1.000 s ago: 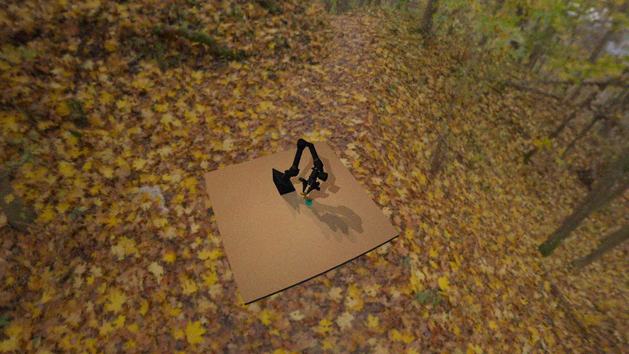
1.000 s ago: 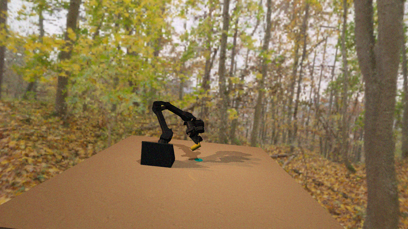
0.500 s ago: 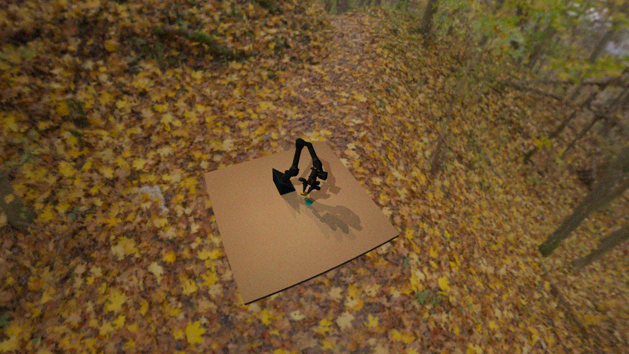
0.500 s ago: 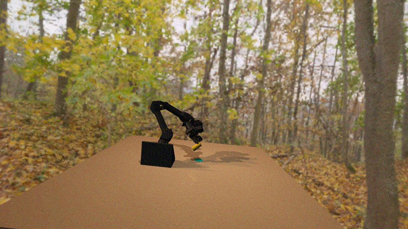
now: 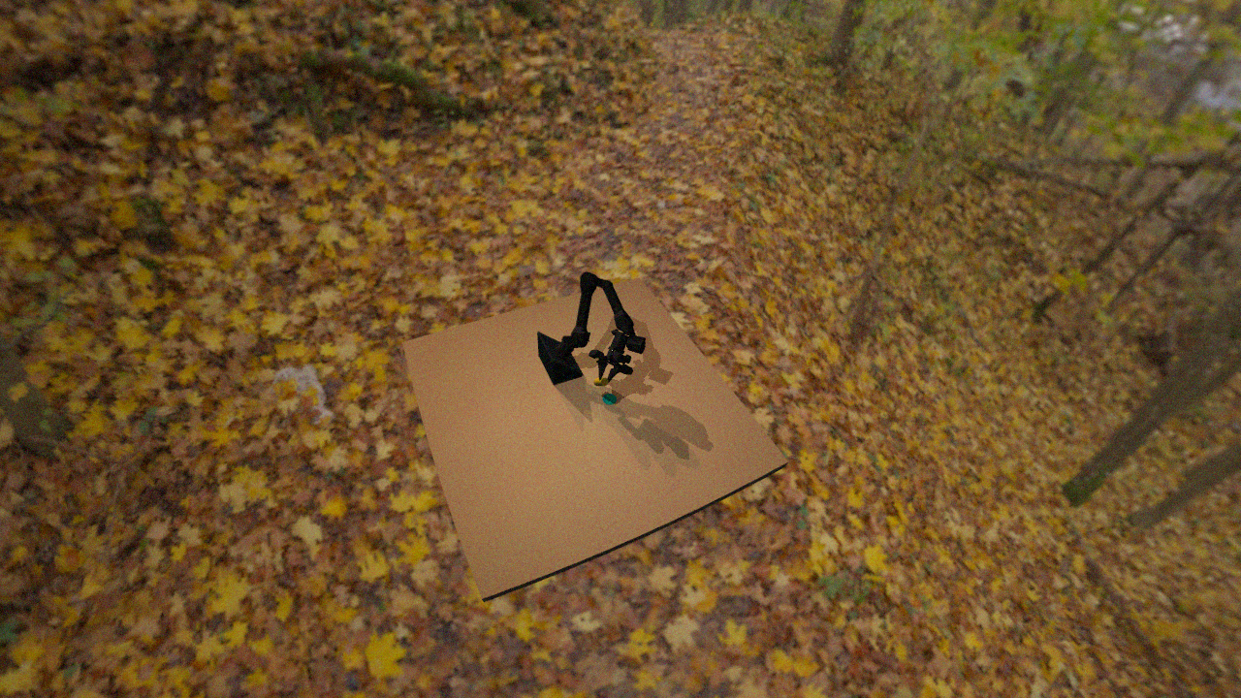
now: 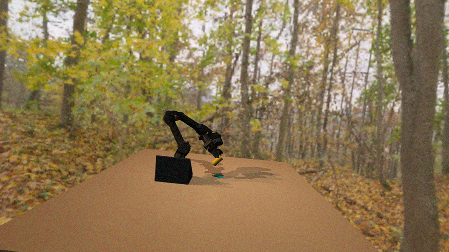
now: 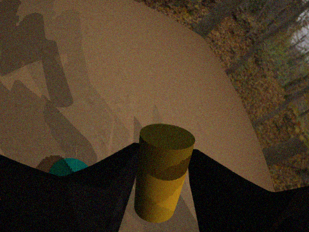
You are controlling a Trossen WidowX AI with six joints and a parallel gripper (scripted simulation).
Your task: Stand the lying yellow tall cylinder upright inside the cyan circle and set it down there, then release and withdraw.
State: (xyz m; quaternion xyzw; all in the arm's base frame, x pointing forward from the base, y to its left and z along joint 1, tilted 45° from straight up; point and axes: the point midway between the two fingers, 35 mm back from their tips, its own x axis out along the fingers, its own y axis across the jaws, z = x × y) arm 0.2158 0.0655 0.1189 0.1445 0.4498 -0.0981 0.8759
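Right now the cyan circle is 130 mm below my gripper tip and 40 mm to the left of it. Round my gripper tip: yellow tall cylinder 10 mm below, 10 mm behind.
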